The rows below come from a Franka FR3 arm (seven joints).
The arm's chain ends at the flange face. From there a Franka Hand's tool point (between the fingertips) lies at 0.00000 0.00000 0.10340 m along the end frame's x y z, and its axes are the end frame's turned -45 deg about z.
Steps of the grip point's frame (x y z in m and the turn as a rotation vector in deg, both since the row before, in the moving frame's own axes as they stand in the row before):
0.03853 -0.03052 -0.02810 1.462 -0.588 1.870
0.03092 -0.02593 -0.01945 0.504 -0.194 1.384
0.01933 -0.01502 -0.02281 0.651 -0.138 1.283
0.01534 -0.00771 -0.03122 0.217 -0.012 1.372
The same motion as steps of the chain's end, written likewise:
0.00826 -0.04767 -0.02806 0.618 -1.450 1.870
0.00441 -0.03979 -0.01945 0.219 -0.494 1.384
0.00405 -0.02362 -0.02280 0.363 -0.558 1.283
0.00568 -0.01603 -0.03122 0.145 -0.162 1.372

